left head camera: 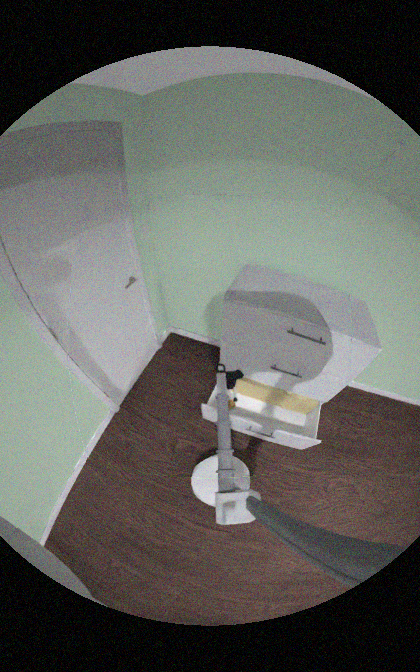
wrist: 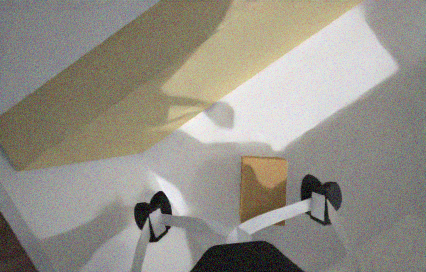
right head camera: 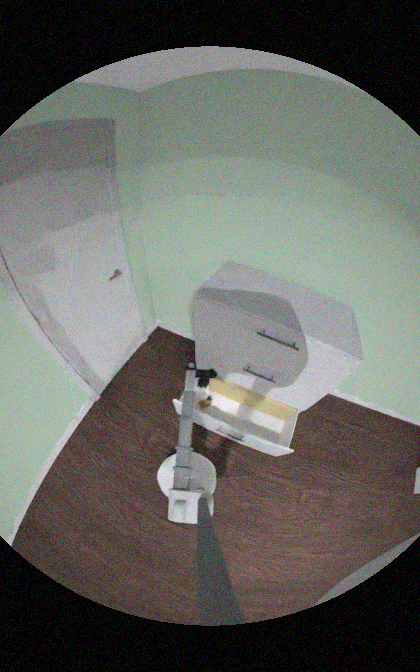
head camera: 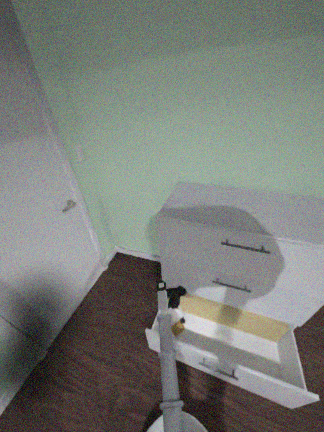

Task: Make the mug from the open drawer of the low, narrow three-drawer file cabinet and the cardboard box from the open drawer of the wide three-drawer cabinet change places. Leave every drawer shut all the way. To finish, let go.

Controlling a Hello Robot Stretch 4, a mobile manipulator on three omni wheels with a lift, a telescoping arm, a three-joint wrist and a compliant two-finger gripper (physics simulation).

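Observation:
The wide white cabinet (head camera: 200, 255) (left head camera: 260, 330) (right head camera: 230, 325) has its bottom drawer (head camera: 270, 385) (left head camera: 295, 441) (right head camera: 260, 445) pulled out; its upper two drawers look shut. The small orange-brown cardboard box (head camera: 178, 327) (left head camera: 231, 403) (right head camera: 204, 403) (wrist: 263, 185) lies at the left end inside the open drawer. My gripper (wrist: 234, 199) is open, pointing down over that end. In the wrist view the box shows between and beyond the spread fingertips, nearer the right one, with a finger strip crossing its lower part. The mug and the low, narrow file cabinet do not show.
A yellow panel (head camera: 235, 318) (wrist: 200, 70) runs along the drawer's back. A white door (head camera: 40, 200) (left head camera: 95, 290) stands left, and a green wall (head camera: 200, 110) behind the cabinet. The arm (head camera: 169, 365) (left head camera: 224, 430) (right head camera: 185, 430) reaches over the drawer front. A white edge (right head camera: 417, 480) shows far right.

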